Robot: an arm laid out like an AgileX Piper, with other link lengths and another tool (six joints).
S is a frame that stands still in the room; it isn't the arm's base.
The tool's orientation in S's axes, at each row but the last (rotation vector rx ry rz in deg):
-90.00, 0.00, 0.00
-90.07, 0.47, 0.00
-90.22, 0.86, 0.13
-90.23, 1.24, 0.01
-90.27, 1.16, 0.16
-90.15, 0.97, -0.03
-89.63, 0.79, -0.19
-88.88, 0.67, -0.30
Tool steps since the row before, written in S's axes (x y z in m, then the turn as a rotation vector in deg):
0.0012, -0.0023, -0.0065, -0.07, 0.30, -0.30
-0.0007, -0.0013, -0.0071, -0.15, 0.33, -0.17
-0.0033, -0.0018, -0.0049, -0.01, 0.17, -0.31
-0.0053, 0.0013, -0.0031, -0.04, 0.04, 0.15
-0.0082, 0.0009, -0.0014, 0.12, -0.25, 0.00
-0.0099, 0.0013, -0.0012, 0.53, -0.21, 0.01
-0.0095, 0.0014, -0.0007, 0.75, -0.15, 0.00
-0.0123, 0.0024, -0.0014, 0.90, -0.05, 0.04
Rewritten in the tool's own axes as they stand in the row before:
0.0012, 0.0065, -0.0023, -0.07, 0.30, 0.30
-0.0007, 0.0071, -0.0013, -0.15, 0.17, 0.33
-0.0032, 0.0049, -0.0018, -0.01, 0.31, 0.17
-0.0053, 0.0032, 0.0012, -0.04, -0.15, 0.04
-0.0082, 0.0015, 0.0008, 0.12, 0.00, -0.25
-0.0099, 0.0013, 0.0012, 0.53, -0.01, -0.20
-0.0095, 0.0008, 0.0013, 0.75, -0.01, -0.14
-0.0123, 0.0015, 0.0022, 0.90, -0.04, -0.04

